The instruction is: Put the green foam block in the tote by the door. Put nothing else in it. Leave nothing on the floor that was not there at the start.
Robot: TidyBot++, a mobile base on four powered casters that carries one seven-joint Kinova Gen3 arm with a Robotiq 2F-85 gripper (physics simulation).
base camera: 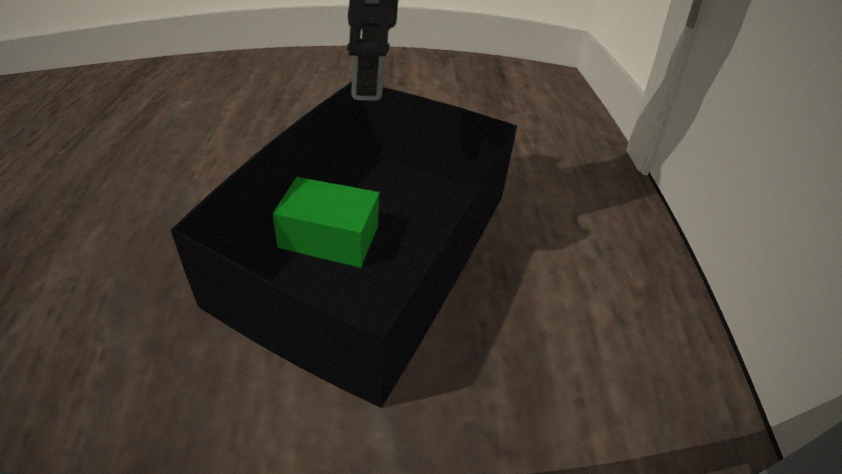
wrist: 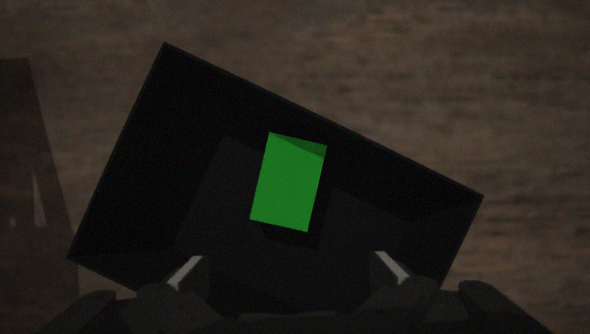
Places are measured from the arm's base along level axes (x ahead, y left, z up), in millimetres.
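Pixels of known places: gripper, between the fingertips: (base camera: 370,73) (wrist: 289,271).
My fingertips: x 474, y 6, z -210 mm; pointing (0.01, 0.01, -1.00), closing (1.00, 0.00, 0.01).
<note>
Ahead of a thing's pixels: the offset from my fingertips to its middle. Level surfaces: height alone.
The green foam block @[dy +38, dx +0, dz -161 mm] (base camera: 325,220) (wrist: 288,182) lies flat on the floor of the black tote @[dy +4, dx -11, dz -137 mm] (base camera: 282,329) (wrist: 116,145), apart from the gripper. My gripper (base camera: 367,94) (wrist: 289,271) is open and empty. In the wrist view its two fingertips stand wide apart near the lower edge, with the block beyond them. In the base camera view one finger shows at the top, in front of the tote's far corner, above the block's height; the rest of the gripper is hidden or out of view.
The tote stands on the brown wood floor @[dz -187 mm] (base camera: 88,206) (wrist: 525,75). A pale door or panel (base camera: 765,235) stands to its right, and a wall with a light baseboard (base camera: 235,28) runs behind it. Shadows fall on the floor between tote and door.
</note>
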